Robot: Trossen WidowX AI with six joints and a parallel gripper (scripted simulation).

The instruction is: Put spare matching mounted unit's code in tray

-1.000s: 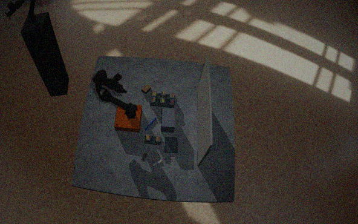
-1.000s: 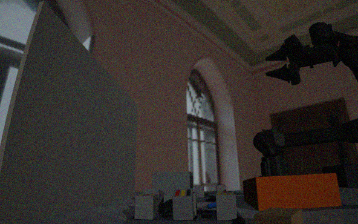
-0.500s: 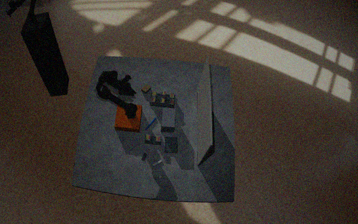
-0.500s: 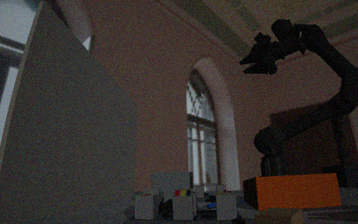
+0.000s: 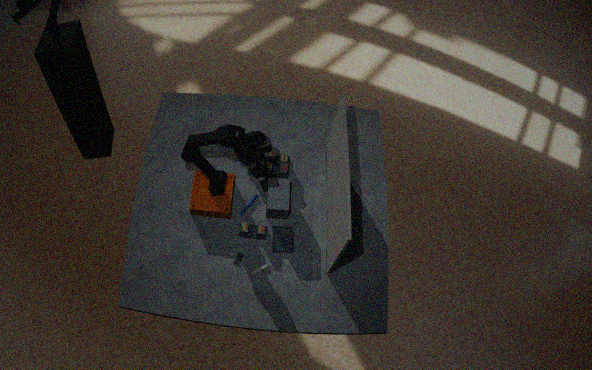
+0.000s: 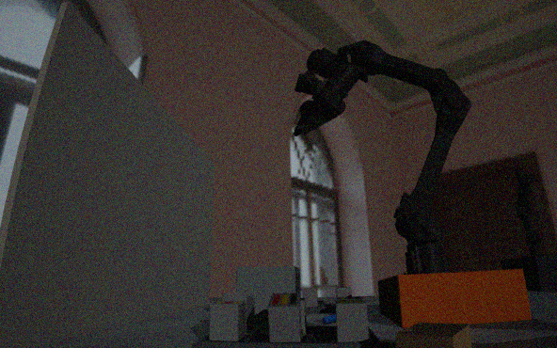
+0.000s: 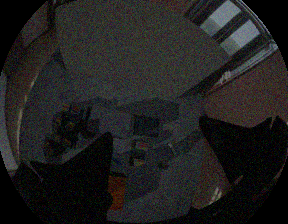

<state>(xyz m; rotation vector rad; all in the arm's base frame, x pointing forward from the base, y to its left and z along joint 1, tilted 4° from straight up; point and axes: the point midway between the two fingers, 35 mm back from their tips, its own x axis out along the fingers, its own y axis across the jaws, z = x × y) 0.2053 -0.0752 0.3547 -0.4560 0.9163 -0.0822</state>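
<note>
My gripper tip is 3 cm past the spare block, 24 cm to the right of it and 36 cm above it. From my gripper tip the other things lie so: dark square tray 7 cm ahead, 15 cm to the right, 40 cm below; tall grey panel 31 cm ahead, 18 cm below; mounted unit 7 cm ahead, 5 cm to the left, 35 cm below.
</note>
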